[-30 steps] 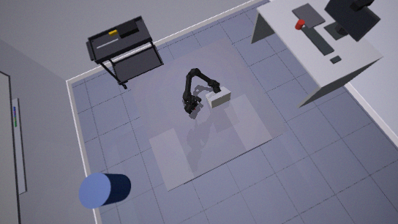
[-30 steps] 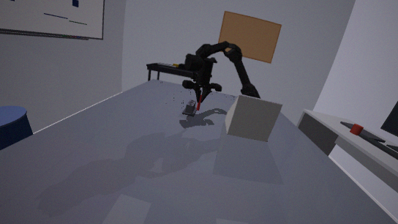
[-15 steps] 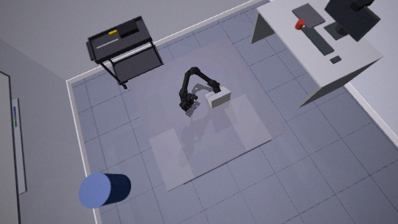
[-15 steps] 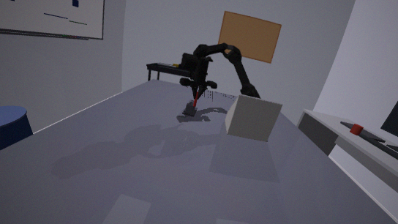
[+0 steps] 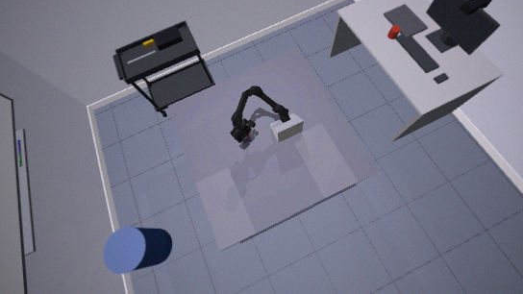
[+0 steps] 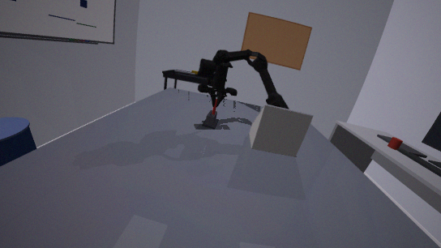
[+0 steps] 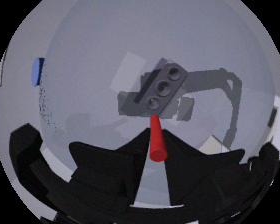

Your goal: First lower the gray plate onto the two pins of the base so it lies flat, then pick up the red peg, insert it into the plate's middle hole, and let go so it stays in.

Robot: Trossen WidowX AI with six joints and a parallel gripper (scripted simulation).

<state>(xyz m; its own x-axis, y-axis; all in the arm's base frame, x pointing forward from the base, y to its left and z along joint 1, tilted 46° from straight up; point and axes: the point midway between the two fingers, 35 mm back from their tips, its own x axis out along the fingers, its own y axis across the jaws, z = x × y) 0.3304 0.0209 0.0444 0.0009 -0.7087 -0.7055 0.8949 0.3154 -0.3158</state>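
The gray plate is 70 mm below my gripper tip, 50 mm to the right of it and 10 mm ahead of it. From my gripper tip the other things lie so: red peg: right at my gripper tip.
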